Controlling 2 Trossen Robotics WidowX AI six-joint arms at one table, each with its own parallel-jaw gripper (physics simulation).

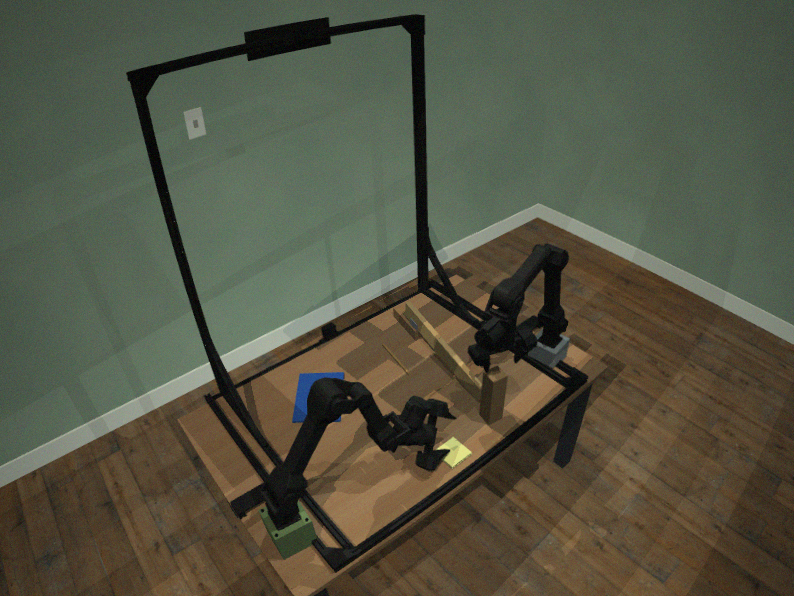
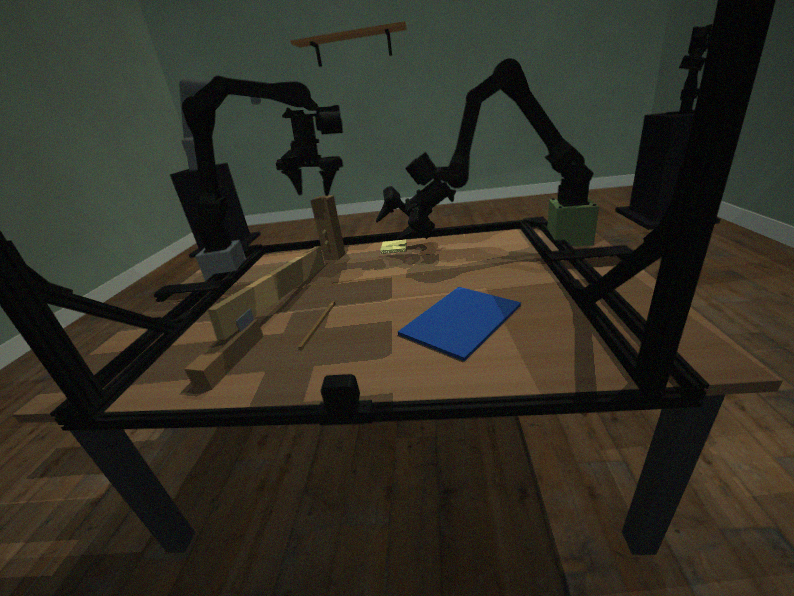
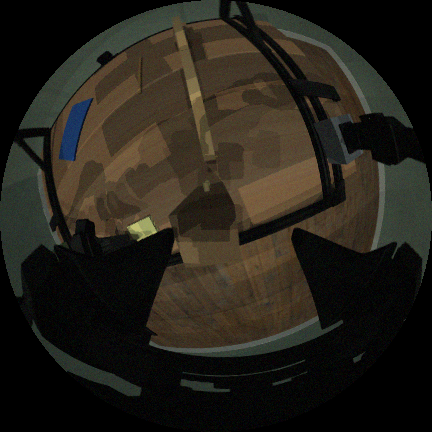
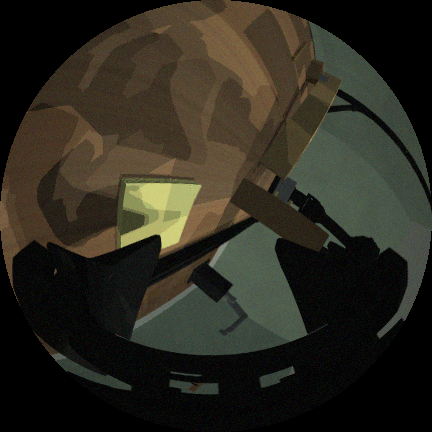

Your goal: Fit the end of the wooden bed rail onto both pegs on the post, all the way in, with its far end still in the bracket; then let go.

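Seen in the pictures: left gripper, fingertip midpoint: (image 1: 500, 367) (image 2: 313, 195) (image 3: 235, 234); right gripper, fingertip midpoint: (image 1: 452, 434) (image 2: 387, 230) (image 3: 133, 239) (image 4: 219, 243); left arm's base at its link origin: (image 1: 550, 339) (image 2: 218, 247) (image 3: 349, 136) (image 4: 290, 193); right arm's base at its link origin: (image 1: 284, 515) (image 2: 572, 202).
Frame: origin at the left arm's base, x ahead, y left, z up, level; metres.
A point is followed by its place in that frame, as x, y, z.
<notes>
The pale wooden rail (image 1: 445, 347) @[0.247, -0.248, 0.001] (image 2: 269, 288) @[0.225, -0.328, -0.012] (image 3: 192, 85) @[0.261, -0.188, -0.006] (image 4: 300, 127) @[0.273, -0.182, -0.037] runs from the post to the bracket. The upright wooden post (image 1: 492, 397) @[0.364, 0.014, 0.037] (image 2: 330, 224) @[0.346, -0.032, 0.028] (image 3: 210, 247) @[0.335, 0.006, 0.099] (image 4: 285, 215) @[0.356, -0.017, 0.014] has its pegs (image 2: 325, 237) @[0.322, -0.024, -0.011] (image 3: 206, 186) @[0.323, -0.031, 0.013] showing bare; the rail's near end is low beside them, off the pegs. The far end lies along the wooden bracket (image 1: 405, 320) @[0.184, -0.476, -0.042] (image 2: 224, 362) @[0.172, -0.517, -0.059]; whether it is seated is unclear. My left gripper (image 1: 502, 359) @[0.312, 0.000, 0.108] (image 2: 313, 193) @[0.312, 0.000, 0.108] (image 3: 235, 234) @[0.312, 0.000, 0.108] is open and empty above the post. My right gripper (image 1: 450, 434) @[0.504, -0.019, -0.018] (image 2: 396, 224) @[0.504, -0.019, -0.018] (image 4: 219, 243) @[0.504, -0.019, -0.018] is open and empty, beside the post.
A yellow pad (image 1: 456, 452) @[0.514, 0.006, -0.072] (image 2: 393, 246) @[0.516, -0.018, -0.072] (image 3: 142, 228) @[0.509, -0.021, -0.071] (image 4: 155, 210) @[0.524, -0.019, -0.072] lies near the right gripper. A blue panel (image 2: 460, 322) @[0.608, -0.482, -0.073] (image 3: 75, 130) @[0.588, -0.425, -0.074] and a thin stick (image 1: 394, 357) @[0.326, -0.402, -0.076] (image 2: 316, 325) @[0.323, -0.409, -0.075] (image 3: 141, 75) @[0.328, -0.377, -0.077] lie on the table. A black frame (image 1: 420, 153) @[-0.024, -0.568, 0.497] (image 2: 699, 192) @[0.805, -0.721, 0.194] borders the table.
</notes>
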